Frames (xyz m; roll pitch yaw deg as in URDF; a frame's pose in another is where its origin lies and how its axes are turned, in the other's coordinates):
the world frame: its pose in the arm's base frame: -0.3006 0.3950 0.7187 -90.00 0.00 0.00
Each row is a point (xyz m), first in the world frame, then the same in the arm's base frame.
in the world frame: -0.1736 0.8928 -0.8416
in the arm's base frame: -0.4742 -0.4466 -0.1741
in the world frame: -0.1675 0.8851 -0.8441
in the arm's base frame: -0.4681 -0.4491 -0.1664
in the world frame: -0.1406 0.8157 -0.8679
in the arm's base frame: -0.4412 -0.4729 -0.0970
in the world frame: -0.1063 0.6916 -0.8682
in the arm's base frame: -0.4069 -0.4732 0.0271
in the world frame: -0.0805 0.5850 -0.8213
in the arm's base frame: -0.3811 -0.4263 0.1337
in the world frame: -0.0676 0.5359 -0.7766
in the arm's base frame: -0.3682 -0.3816 0.1828
